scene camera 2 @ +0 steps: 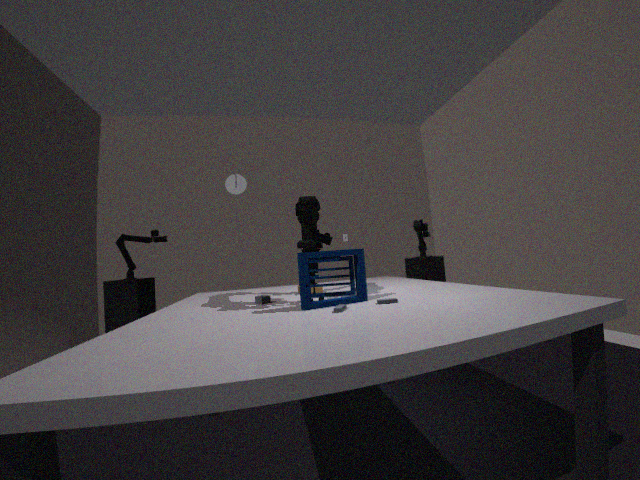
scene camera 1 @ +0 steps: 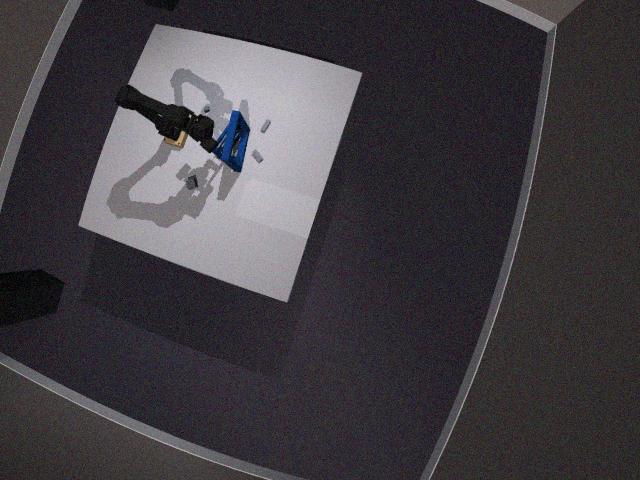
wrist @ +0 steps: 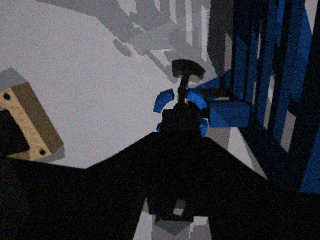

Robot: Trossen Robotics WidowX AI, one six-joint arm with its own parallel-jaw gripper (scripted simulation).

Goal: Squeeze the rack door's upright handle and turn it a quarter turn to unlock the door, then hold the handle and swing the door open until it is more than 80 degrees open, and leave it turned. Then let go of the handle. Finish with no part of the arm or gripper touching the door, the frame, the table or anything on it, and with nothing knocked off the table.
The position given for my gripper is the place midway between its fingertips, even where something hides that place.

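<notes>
There's a blue rack [scene camera 2: 307, 303] that I can see, and scene camera 1 gives me the rack [scene camera 1: 235, 163] as well. I can see my gripper [wrist: 179, 141] too.
</notes>
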